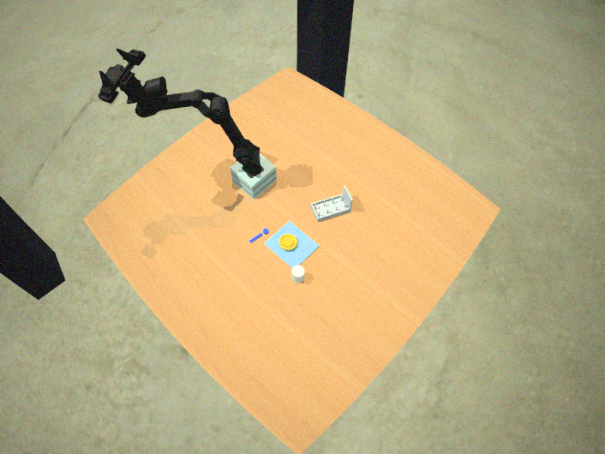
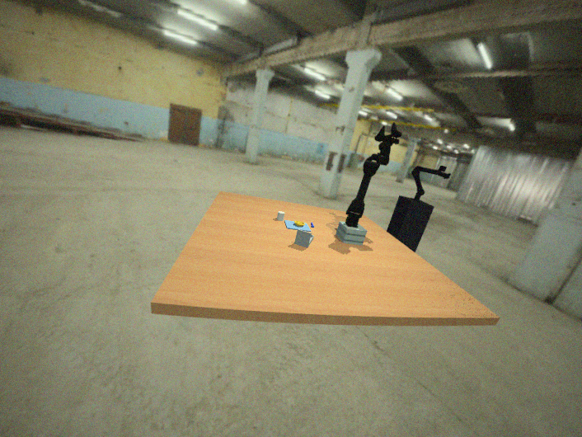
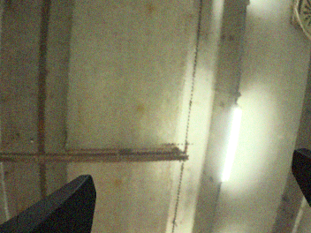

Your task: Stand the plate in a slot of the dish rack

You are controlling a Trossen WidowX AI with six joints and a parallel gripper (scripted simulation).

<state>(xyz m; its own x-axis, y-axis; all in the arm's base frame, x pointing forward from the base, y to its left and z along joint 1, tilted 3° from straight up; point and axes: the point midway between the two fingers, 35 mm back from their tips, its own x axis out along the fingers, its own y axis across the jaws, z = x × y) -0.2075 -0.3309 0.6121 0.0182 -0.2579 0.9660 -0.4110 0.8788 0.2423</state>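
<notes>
My gripper tip is 47 cm short of the yellow plate, 29 cm to the right of it and 73 cm above it. Round my gripper tip: grey dish rack: 45 cm ahead, 51 cm to the left, 72 cm below; blue spoon: 38 cm ahead, 23 cm to the left, 74 cm below; white cup: 59 cm ahead, 24 cm to the left, 72 cm below.
</notes>
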